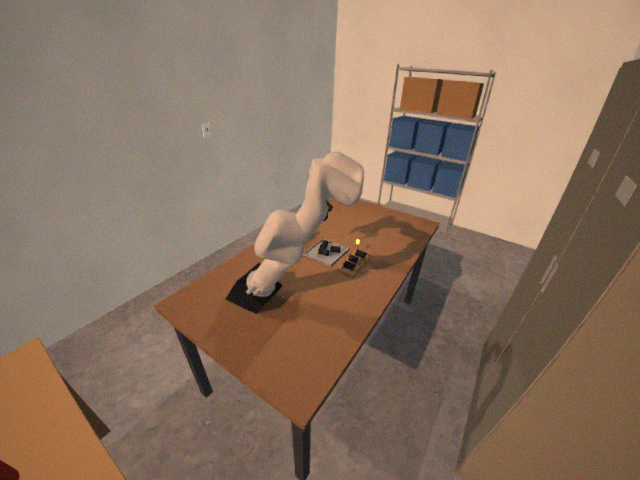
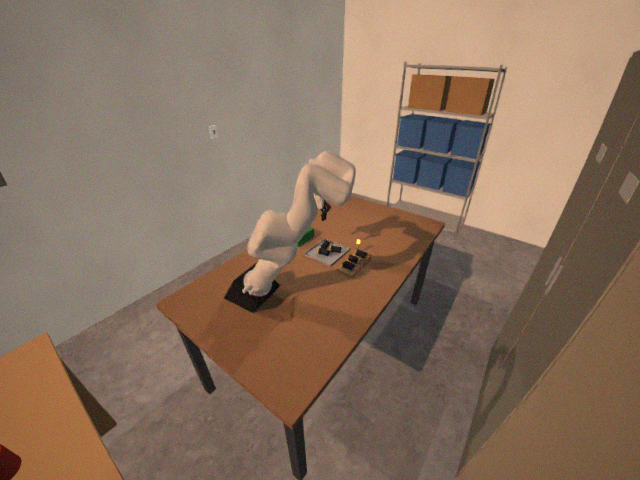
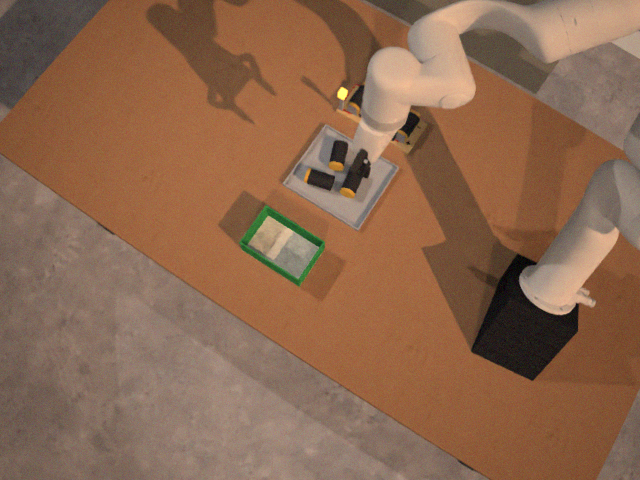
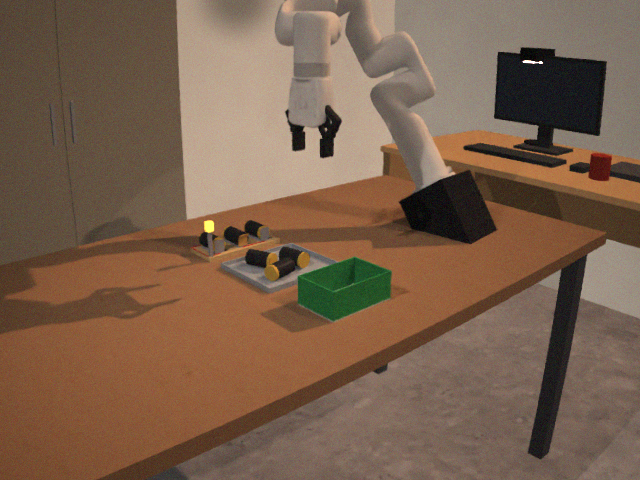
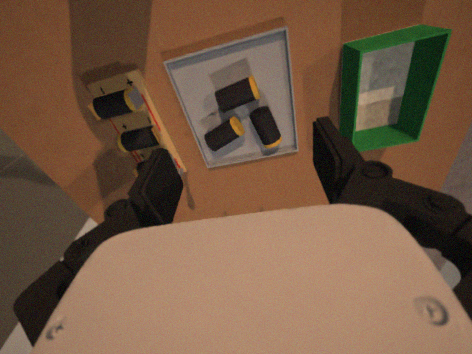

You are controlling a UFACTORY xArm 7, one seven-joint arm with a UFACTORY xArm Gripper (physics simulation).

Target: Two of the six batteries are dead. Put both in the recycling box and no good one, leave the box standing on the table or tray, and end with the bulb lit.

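Where they show: gripper, fingertip midpoint: (image 2: 316, 217) (image 3: 374, 154) (image 4: 312, 153) (image 5: 240, 154); arm's base at its link origin: (image 1: 260, 283) (image 2: 257, 283) (image 3: 546, 290) (image 4: 434, 185).
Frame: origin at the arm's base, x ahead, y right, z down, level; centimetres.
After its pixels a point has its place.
My gripper (image 4: 312, 148) @[y 6.8, x 42.4, z -14.1 cm] (image 5: 240, 154) @[y 6.8, x 42.4, z -14.1 cm] is open and empty, high above the table near the tray. Three black batteries with orange ends lie on the grey tray (image 4: 242, 277) @[y 12.3, x 58.8, z 10.2 cm] (image 5: 205, 159) @[y 20.0, x 55.3, z 9.7 cm]: one battery (image 3: 338, 155) (image 5: 237, 94), a second battery (image 3: 319, 178) @[y 6.5, x 52.9, z 7.1 cm] (image 5: 265, 127) @[y 6.8, x 52.1, z 7.0 cm] and a third battery (image 3: 351, 183) (image 5: 224, 134). Three more batteries sit in the wooden holder (image 4: 273, 241) @[y 22.1, x 38.8, z 10.0 cm]: one battery (image 4: 256, 228) @[y 25.4, x 41.1, z 6.8 cm] (image 5: 113, 104) @[y 26.3, x 39.2, z 6.2 cm], a middle battery (image 4: 235, 235) @[y 25.8, x 47.7, z 6.9 cm] (image 5: 140, 139) @[y 26.5, x 45.6, z 6.3 cm] and one battery (image 4: 207, 240) @[y 28.9, x 53.8, z 7.1 cm] beside the bulb. The bulb (image 4: 208, 226) @[y 25.3, x 56.3, z 2.3 cm] (image 3: 342, 93) @[y 25.2, x 55.4, z 1.5 cm] glows yellow. The green recycling box (image 4: 361, 289) @[y -15.6, x 55.4, z 6.2 cm] (image 3: 281, 273) @[y -16.2, x 51.9, z 8.5 cm] stands upright on the table, with no battery visible inside.
The black robot base block (image 4: 454, 209) @[y -10.2, x 7.9, z 2.9 cm] (image 3: 524, 330) @[y -9.3, x 1.7, z 0.6 cm] stands on the wooden table (image 3: 170, 206) @[y -11.8, x 81.7, z 10.7 cm]. The box stands between the tray and a long table edge. A second desk (image 4: 465, 149) with a monitor (image 4: 547, 95) and a red cup (image 4: 600, 166) is behind. A shelf rack (image 1: 447, 71) stands by the wall.
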